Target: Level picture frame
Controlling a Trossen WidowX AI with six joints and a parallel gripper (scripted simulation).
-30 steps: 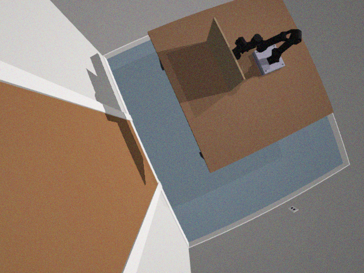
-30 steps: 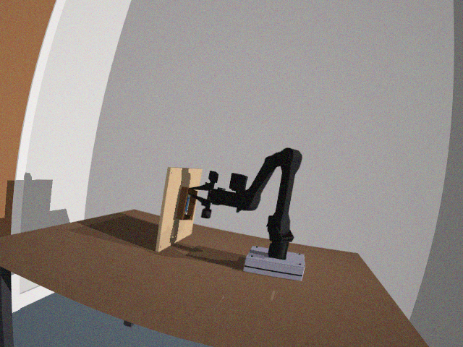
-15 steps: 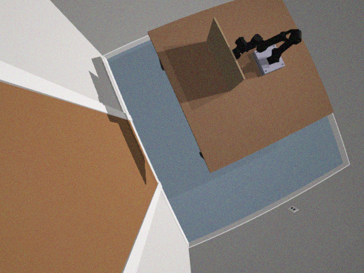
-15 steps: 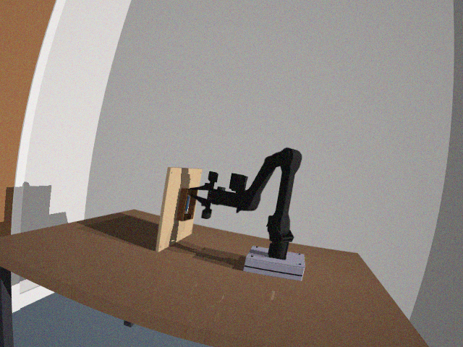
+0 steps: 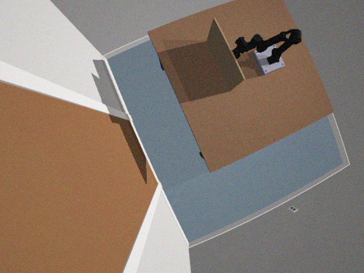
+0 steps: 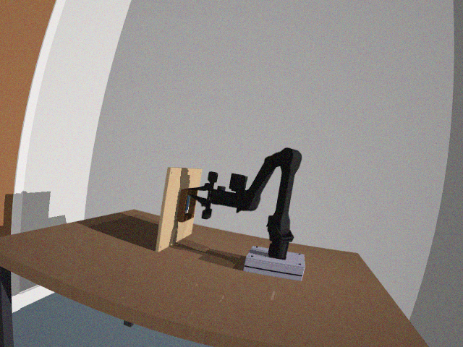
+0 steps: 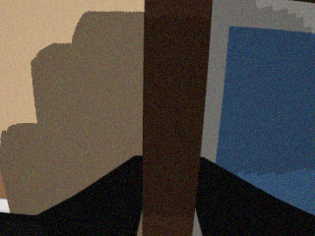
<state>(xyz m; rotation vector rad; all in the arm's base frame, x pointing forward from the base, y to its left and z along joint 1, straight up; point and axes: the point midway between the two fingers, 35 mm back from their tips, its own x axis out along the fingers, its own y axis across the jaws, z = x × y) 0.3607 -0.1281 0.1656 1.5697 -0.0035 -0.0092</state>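
Right now my gripper tip is 1 cm short of the picture frame and 5 cm above it. Also, from my gripper tip: wall panel (2 cm ahead, 1 cm to the right, 6 cm below).
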